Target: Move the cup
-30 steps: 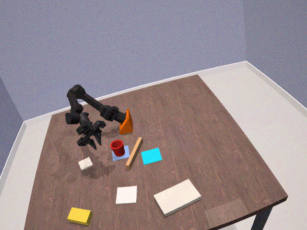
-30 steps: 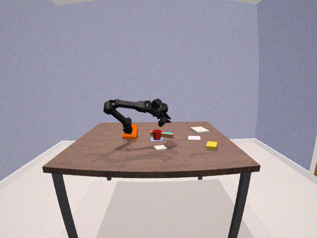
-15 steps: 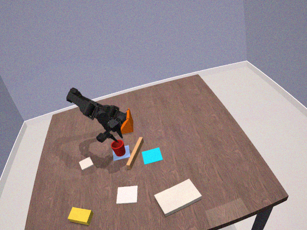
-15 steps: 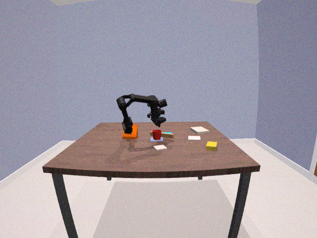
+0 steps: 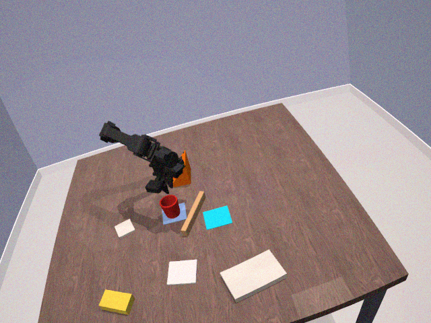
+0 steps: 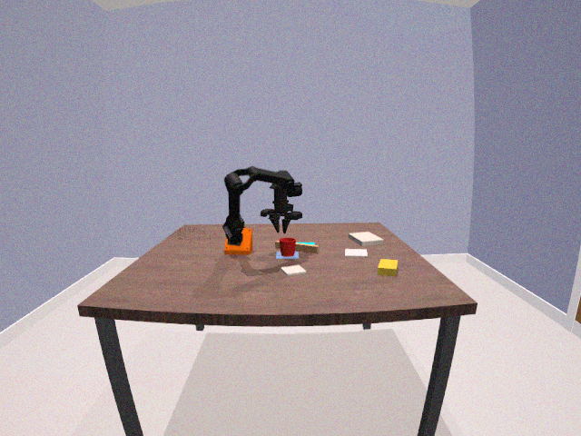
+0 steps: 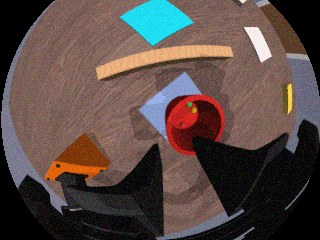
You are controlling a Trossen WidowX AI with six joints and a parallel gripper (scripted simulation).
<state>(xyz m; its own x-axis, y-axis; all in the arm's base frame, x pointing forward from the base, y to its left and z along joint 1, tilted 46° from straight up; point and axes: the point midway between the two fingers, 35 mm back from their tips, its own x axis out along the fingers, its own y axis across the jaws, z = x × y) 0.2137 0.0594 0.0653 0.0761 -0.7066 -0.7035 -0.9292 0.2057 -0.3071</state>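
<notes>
My gripper tip is now 6 cm above the red cup, 3 cm short of it and 1 cm to the left of it. Round my gripper tip: wooden bar: 9 cm below, 8 cm to the left, 6 cm ahead; blue pad: 11 cm below, 3 cm ahead, 1 cm to the right; cyan pad: 17 cm to the left, 11 cm below, 8 cm ahead.
</notes>
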